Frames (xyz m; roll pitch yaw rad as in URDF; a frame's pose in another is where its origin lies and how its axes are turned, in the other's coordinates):
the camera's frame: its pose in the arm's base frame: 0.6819 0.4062 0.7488 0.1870 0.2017 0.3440
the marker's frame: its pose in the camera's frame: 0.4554 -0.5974 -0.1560 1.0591 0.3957 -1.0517
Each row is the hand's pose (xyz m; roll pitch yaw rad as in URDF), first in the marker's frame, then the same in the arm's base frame.
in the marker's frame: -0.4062 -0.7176 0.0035 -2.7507 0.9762 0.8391
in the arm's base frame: 0.4647 0.1926 0.1831 -1.5259 0.3454 0.5635
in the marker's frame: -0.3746 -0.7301 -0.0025 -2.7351 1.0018 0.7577
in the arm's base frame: 0.4750 0.1791 0.1531 -1.4381 0.3958 0.5750
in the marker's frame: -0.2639 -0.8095 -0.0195 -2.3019 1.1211 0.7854
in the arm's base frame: 0.4826 0.1265 0.0265 -0.9782 0.4135 0.7042
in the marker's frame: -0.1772 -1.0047 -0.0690 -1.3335 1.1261 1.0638
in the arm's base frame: 0.3991 0.1069 -0.1753 -0.2434 0.3030 0.7547
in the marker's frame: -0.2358 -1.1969 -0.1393 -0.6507 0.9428 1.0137
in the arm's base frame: 0.2427 0.1858 -0.2963 0.4340 0.2403 0.5739
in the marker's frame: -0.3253 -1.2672 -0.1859 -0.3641 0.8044 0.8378
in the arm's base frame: 0.1539 0.2699 -0.3087 0.8094 0.2836 0.3948
